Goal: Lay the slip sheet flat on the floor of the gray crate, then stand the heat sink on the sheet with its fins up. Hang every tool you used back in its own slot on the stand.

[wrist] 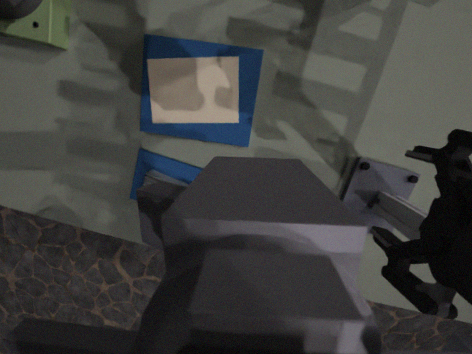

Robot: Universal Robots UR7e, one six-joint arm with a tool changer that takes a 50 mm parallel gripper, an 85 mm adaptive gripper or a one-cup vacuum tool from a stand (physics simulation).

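The beige slip sheet (195, 90) lies flat on a larger blue pad (252, 85) in the upper middle of the wrist view. A smaller blue pad (135, 182) shows partly below it. A gray edge over this pad may be the heat sink, but I cannot tell. The gray body of my wrist tool (260, 192) fills the lower middle and hides the rest of this pad. The fingertips, and anything between them, are hidden. The gray crate does not show. The stand's gray bracket plate (382, 170) is at the right, with a black adaptive gripper (442, 210) beside it.
A green plate (57, 27) with a dark hole shows at the top left, with a dark rounded part (17, 6) over it. The pale table (30, 170) ends along a slanted edge, with dark cracked-stone floor (60, 270) beyond it. Shadows cross the table.
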